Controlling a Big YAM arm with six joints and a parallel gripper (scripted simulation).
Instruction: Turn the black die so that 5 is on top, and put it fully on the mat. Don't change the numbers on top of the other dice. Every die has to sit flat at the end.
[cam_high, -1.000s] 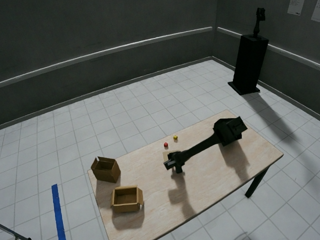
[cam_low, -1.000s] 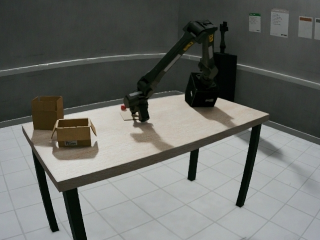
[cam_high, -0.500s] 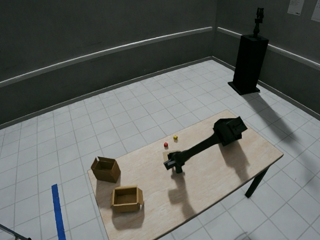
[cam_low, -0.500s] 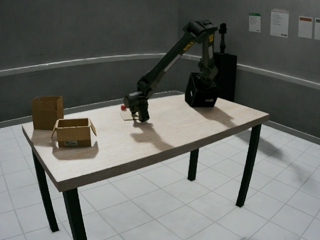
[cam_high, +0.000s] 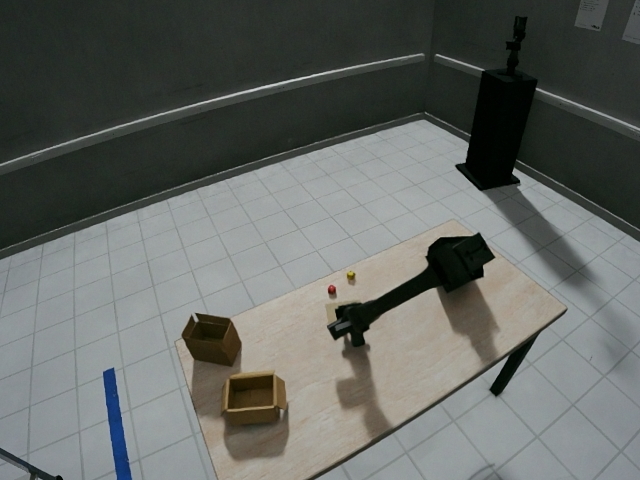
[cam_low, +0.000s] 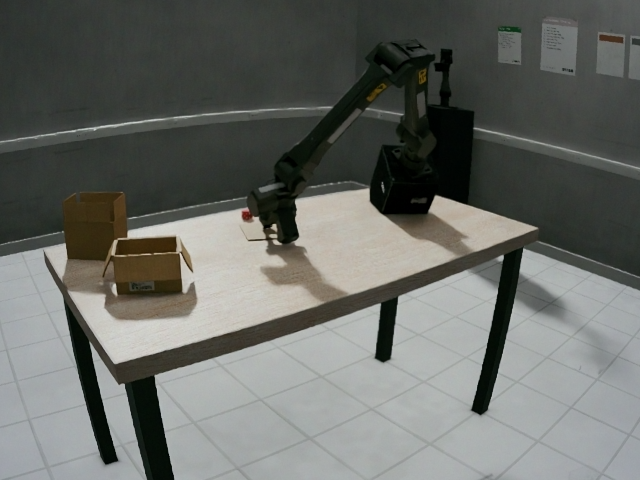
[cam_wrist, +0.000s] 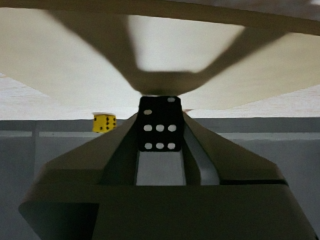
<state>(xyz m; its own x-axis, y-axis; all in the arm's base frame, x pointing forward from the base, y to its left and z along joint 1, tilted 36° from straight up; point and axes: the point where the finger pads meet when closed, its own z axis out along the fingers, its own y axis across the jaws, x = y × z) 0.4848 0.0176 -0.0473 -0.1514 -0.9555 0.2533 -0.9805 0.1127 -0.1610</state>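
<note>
My hand is right at the black die. Also, from my hand: yellow die 170 mm to the right, 80 mm behind, 10 mm below; then red die 120 mm to the right, 20 mm ahead, 10 mm below; then tan mat 20 mm below, 10 mm to the left.
</note>
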